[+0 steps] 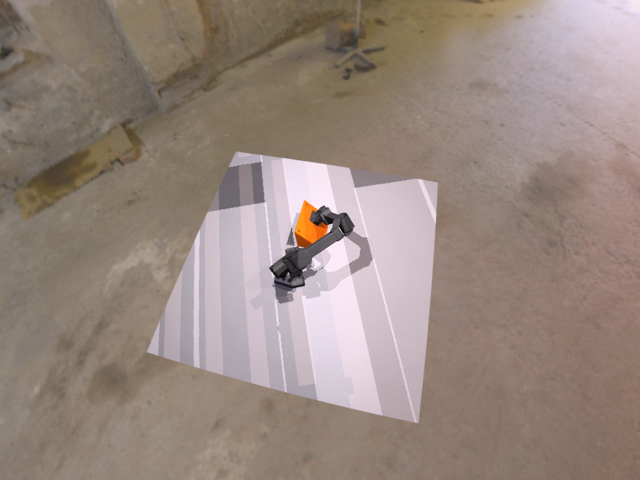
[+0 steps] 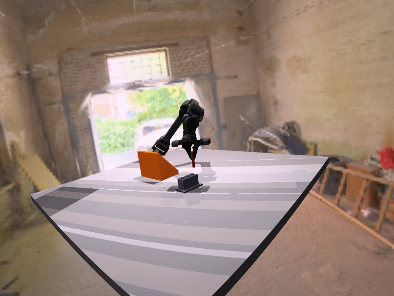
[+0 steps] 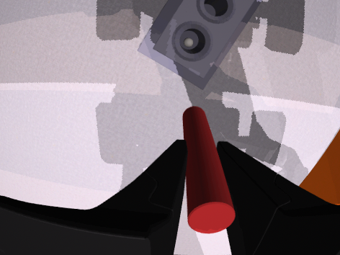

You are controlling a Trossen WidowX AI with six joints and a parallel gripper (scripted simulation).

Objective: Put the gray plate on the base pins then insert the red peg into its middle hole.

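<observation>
Now: gripper tip 80 mm above the gray plate, 70 mm to the left of it and 20 mm short of it. Round my gripper tip: red peg: right at my gripper tip; base: 110 mm below, 70 mm to the right, 20 mm ahead.
</observation>
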